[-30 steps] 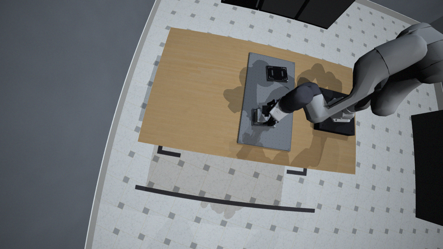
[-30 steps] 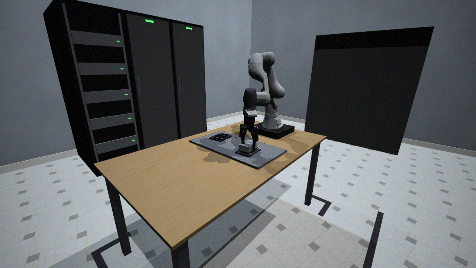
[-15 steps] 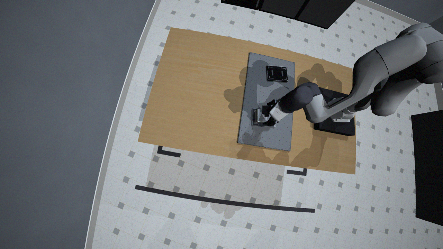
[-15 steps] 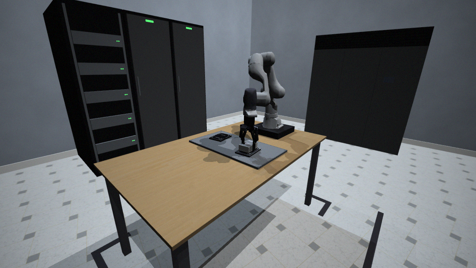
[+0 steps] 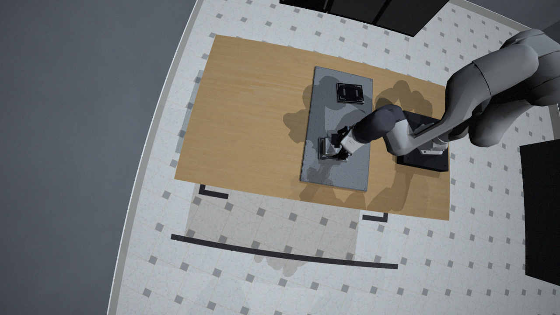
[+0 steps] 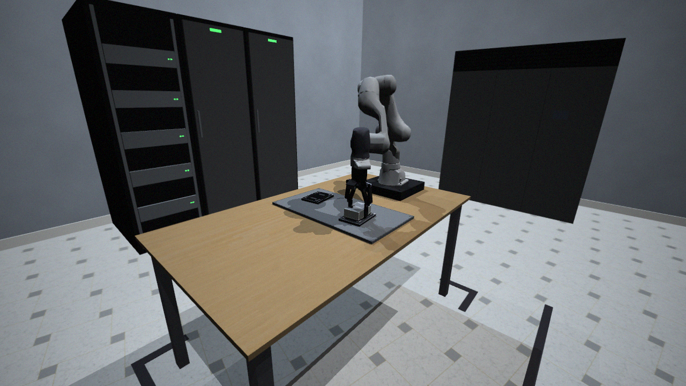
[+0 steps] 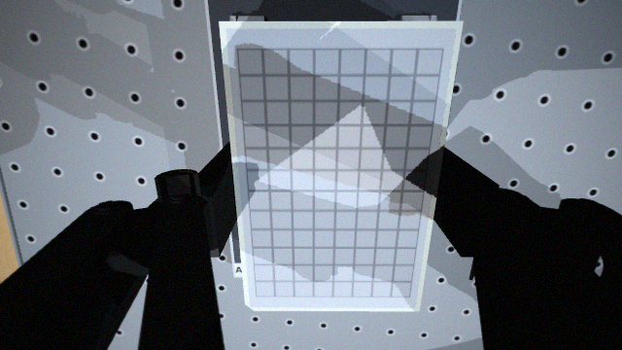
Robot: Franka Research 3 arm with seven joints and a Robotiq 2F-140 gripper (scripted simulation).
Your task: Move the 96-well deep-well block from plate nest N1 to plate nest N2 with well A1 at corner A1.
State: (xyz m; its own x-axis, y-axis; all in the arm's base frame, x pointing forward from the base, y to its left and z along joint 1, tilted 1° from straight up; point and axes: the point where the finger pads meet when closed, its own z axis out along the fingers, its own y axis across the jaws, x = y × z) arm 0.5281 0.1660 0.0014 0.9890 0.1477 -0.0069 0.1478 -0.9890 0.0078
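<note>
Right now my hand is 4 cm above the nest N2. Round my hand: translucent deep-well block: 1 cm below; black nest N1: 36 cm to the right, 6 cm behind, 4 cm below.
</note>
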